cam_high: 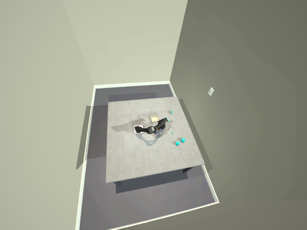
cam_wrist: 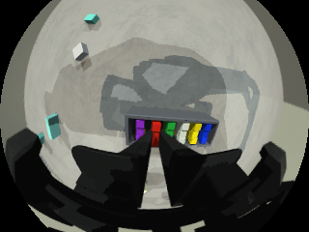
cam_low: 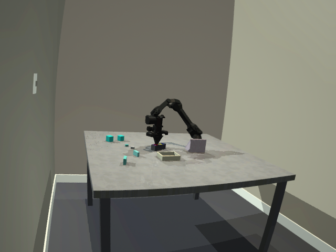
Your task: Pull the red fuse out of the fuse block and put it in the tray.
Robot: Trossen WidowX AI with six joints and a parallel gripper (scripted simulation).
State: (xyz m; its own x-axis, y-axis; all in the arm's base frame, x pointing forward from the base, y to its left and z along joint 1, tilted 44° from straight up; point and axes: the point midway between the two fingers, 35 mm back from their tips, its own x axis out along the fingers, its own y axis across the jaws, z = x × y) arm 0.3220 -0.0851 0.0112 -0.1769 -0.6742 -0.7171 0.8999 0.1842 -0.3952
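Now: gripper tip 20 cm to the right of the beige tray and 4 cm above it. Round my gripper tip: red fuse: 1 cm below.
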